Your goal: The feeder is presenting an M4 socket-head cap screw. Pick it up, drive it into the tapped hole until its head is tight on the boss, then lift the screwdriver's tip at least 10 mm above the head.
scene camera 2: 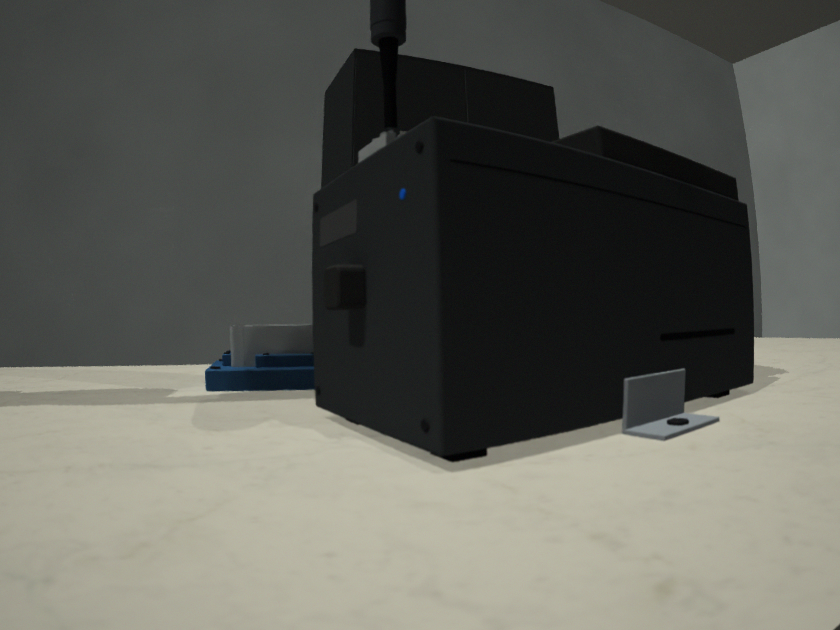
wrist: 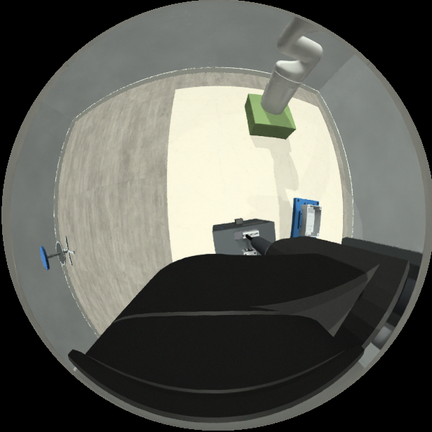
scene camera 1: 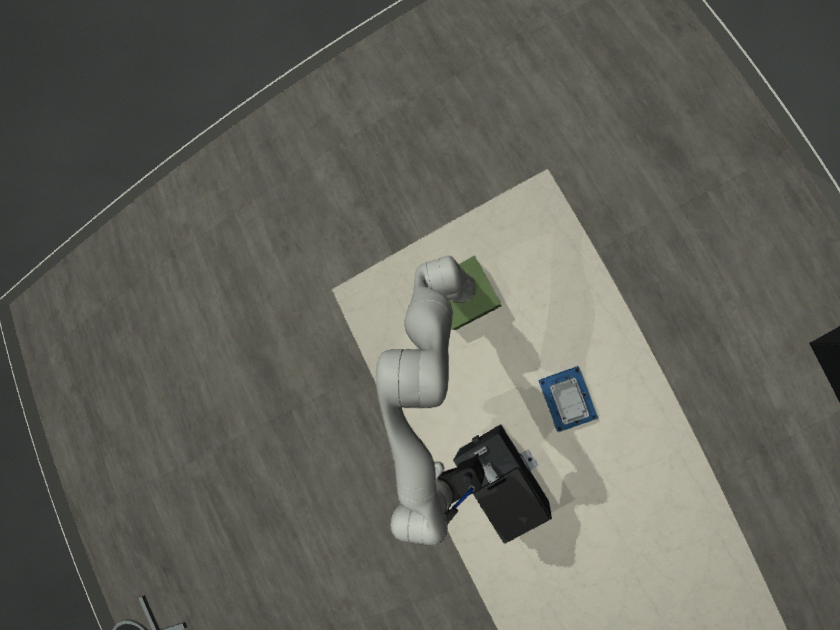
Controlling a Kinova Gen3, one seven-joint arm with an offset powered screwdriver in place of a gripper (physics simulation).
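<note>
The black feeder [scene camera 1: 512, 505] [scene camera 2: 542, 271] [wrist: 226, 240] stands on the table, with a light grey block [scene camera 2: 371, 149] [wrist: 254, 233] on its top. My screwdriver's tip [scene camera 2: 390, 128] [wrist: 247, 236] points down at this block and appears to touch it or stand just above it. The screw cannot be made out, and whether the tip holds it does not show. A light grey housing [scene camera 1: 571, 400] [scene camera 2: 274, 342] [wrist: 311, 220] sits on a blue plate [scene camera 1: 589, 408] [scene camera 2: 257, 379] [wrist: 297, 220], apart from the feeder. The tapped hole and its boss cannot be told at this size.
A green block [scene camera 1: 483, 291] [wrist: 270, 131] stands under the arm's base. A small grey bracket [scene camera 1: 529, 459] [scene camera 2: 652, 405] is at the feeder's side. A taller dark box section [scene camera 2: 434, 88] rises behind the tip. A stool [wrist: 45, 257] stands on the floor off the table.
</note>
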